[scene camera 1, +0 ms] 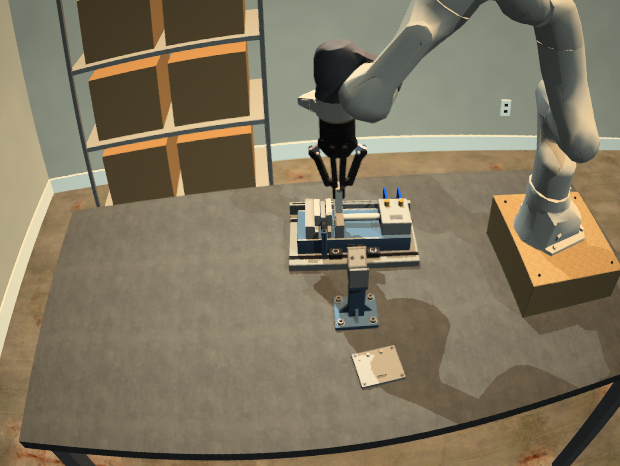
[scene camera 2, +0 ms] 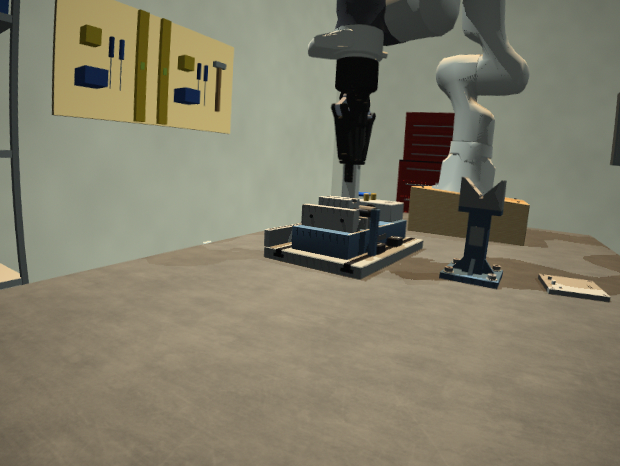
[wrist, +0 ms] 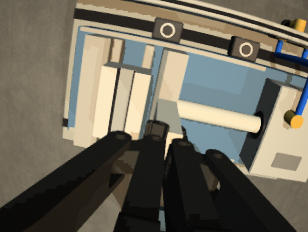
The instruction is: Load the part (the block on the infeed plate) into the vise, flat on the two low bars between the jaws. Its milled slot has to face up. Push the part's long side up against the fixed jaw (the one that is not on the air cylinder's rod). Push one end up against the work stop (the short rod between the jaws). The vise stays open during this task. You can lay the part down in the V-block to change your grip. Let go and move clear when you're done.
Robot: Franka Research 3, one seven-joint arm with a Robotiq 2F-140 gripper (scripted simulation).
Scene:
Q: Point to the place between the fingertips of my gripper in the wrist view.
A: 163,115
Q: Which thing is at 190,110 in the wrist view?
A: A cylinder rod.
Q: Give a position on a part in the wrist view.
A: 123,88

